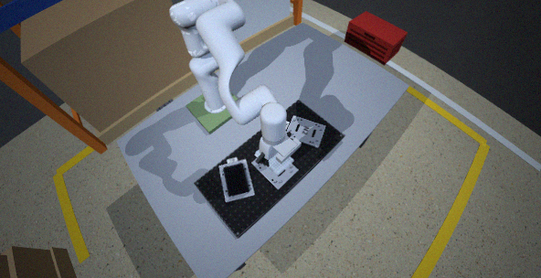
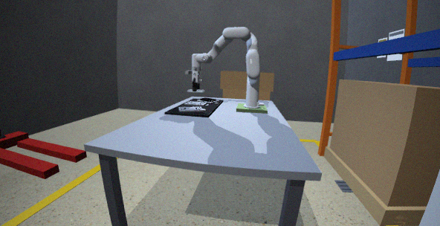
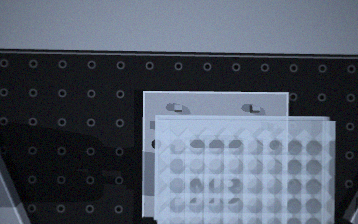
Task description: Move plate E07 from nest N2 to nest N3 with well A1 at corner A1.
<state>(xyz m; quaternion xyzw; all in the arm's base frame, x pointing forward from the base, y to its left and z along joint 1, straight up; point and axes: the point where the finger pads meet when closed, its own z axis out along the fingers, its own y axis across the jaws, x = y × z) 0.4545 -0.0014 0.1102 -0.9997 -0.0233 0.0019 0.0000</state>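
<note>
The nest N3 is 12 cm below my hand. Also, from my hand: nest N2 (22 cm to the left, 12 cm below, 4 cm behind); then black well plate (16 cm to the right, 10 cm below, 6 cm behind); then white well plate (1 cm below).
</note>
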